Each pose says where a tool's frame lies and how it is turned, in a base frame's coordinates. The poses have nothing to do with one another.
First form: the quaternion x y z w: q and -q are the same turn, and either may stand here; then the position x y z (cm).
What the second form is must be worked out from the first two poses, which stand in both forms.
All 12 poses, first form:
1: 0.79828 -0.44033 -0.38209 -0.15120 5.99 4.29 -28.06
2: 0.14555 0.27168 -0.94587 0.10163 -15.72 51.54 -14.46
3: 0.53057 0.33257 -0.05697 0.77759 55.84 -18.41 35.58
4: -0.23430 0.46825 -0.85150 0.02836 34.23 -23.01 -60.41
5: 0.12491 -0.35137 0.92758 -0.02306 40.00 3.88 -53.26
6: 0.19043 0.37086 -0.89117 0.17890 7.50 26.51 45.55
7: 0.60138 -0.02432 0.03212 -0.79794 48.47 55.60 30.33
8: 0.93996 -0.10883 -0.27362 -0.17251 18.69 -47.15 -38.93
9: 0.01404 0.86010 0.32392 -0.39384 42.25 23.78 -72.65
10: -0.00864 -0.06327 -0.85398 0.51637 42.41 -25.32 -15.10
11: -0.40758 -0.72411 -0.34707 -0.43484 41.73 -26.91 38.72
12: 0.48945 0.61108 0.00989 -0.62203 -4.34 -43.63 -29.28
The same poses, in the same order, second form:
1: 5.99 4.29 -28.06 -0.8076 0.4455 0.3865 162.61
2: -15.72 51.54 -14.46 0.1463 0.2731 -0.9508 168.33
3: 55.84 -18.41 35.58 0.8438 0.5289 -0.0906 77.92
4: 34.23 -23.01 -60.41 -0.2344 0.4684 -0.8518 176.75
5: 40.00 3.88 -53.26 -0.1249 0.3515 -0.9278 177.36
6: 7.50 26.51 45.55 0.1936 0.3769 -0.9058 159.39
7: 48.47 55.60 30.33 -0.9978 0.0403 -0.0533 74.13
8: 18.69 -47.15 -38.93 -0.9543 0.1105 0.2778 160.13
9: 42.25 23.78 -72.65 -0.0153 -0.9357 -0.3524 133.61
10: 42.41 -25.32 -15.10 -0.0101 -0.0739 -0.9972 117.82
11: 41.73 -26.91 38.72 0.4526 0.8041 0.3854 128.45
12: -4.34 -43.63 -29.28 -0.6251 -0.7804 -0.0126 103.07
